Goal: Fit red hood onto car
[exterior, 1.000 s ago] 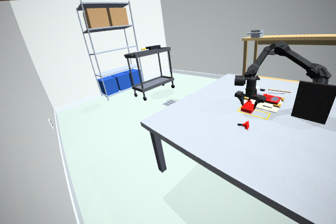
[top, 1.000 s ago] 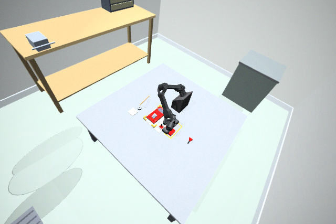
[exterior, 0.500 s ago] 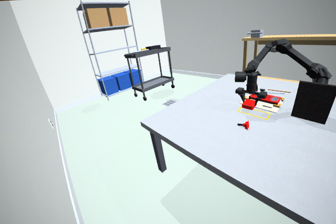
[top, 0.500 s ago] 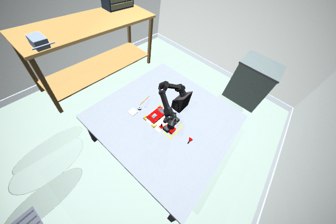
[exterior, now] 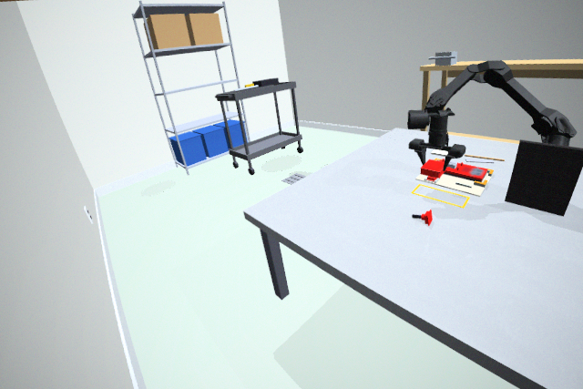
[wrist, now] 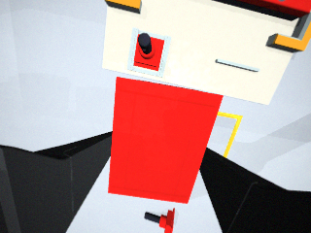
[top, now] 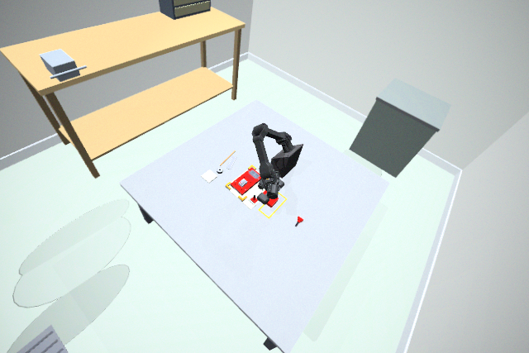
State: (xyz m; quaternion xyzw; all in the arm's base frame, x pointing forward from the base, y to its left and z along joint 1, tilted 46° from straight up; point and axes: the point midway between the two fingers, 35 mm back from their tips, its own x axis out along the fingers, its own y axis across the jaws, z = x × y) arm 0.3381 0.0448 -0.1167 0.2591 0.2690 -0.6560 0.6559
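The grey engine block lies 20 cm to the right of my gripper tip and 7 cm below it. From my gripper tip the other things lie so: wheel: 40 cm to the right, 8 cm below, 2 cm ahead; then red hood: right at my gripper tip; then grey holder: 8 cm to the right, 6 cm below, 3 cm ahead.
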